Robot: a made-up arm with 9 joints. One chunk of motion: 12 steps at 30 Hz.
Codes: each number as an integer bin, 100 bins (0 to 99) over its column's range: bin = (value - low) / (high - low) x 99, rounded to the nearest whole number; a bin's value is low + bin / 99 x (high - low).
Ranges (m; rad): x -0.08..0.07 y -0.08..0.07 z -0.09..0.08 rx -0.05..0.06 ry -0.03..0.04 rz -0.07..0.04
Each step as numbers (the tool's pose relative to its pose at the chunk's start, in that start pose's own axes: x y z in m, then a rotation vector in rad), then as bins.
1 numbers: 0.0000 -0.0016 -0.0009 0.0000 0.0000 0.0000
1 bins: 53 52 52 45 42 63
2 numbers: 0.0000 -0.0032 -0.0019 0.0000 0.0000 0.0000
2 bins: 53 51 51 45 42 63
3 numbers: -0.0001 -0.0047 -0.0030 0.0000 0.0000 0.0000
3 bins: 53 50 51 45 42 63
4 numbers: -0.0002 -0.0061 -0.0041 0.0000 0.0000 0.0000
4 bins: 53 49 50 45 42 63
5 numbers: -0.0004 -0.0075 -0.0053 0.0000 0.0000 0.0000
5 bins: 53 48 49 45 42 63
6 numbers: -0.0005 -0.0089 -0.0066 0.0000 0.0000 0.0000
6 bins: 52 47 49 45 42 63
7 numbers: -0.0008 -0.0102 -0.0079 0.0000 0.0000 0.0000
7 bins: 52 46 48 45 42 63
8 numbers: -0.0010 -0.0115 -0.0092 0.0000 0.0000 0.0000
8 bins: 52 45 47 45 42 63
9 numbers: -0.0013 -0.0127 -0.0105 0.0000 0.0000 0.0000
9 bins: 52 44 46 45 42 63
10 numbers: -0.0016 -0.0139 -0.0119 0.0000 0.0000 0.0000
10 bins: 52 44 45 45 42 63
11 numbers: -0.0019 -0.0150 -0.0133 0.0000 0.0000 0.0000
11 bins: 52 43 45 45 42 63
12 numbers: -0.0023 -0.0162 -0.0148 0.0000 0.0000 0.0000
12 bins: 51 42 44 45 42 63
